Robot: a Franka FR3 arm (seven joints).
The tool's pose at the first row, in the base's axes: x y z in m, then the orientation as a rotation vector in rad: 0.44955 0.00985 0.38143 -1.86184 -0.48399 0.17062
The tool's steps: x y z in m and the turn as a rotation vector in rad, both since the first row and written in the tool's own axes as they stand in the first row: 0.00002 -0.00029 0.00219 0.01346 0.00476 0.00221; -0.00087 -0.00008 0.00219 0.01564 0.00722 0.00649; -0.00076 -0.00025 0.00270 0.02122 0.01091 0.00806; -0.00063 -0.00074 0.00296 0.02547 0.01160 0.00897; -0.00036 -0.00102 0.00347 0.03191 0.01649 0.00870; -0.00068 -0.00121 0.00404 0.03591 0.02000 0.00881; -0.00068 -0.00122 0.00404 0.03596 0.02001 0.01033; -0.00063 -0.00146 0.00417 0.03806 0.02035 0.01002; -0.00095 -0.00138 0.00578 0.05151 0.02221 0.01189; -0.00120 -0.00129 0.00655 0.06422 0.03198 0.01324
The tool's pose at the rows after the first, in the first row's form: 0.44873 0.01185 0.38095 -1.84931 -0.47645 0.17051; 0.44798 0.01143 0.38065 -1.84834 -0.47046 0.17153; 0.44786 0.01196 0.38065 -1.84332 -0.46556 0.17031; 0.44776 0.01237 0.38103 -1.83941 -0.46356 0.17118; 0.44776 0.01300 0.38115 -1.83305 -0.45940 0.16780; 0.44723 0.01342 0.38109 -1.82918 -0.45624 0.16544; 0.44722 0.01342 0.38110 -1.82953 -0.45483 0.16646; 0.44717 0.01362 0.38129 -1.82740 -0.45454 0.16638; 0.44633 0.01487 0.38063 -1.81475 -0.44936 0.16873; 0.44586 0.01542 0.38025 -1.80268 -0.43940 0.16322
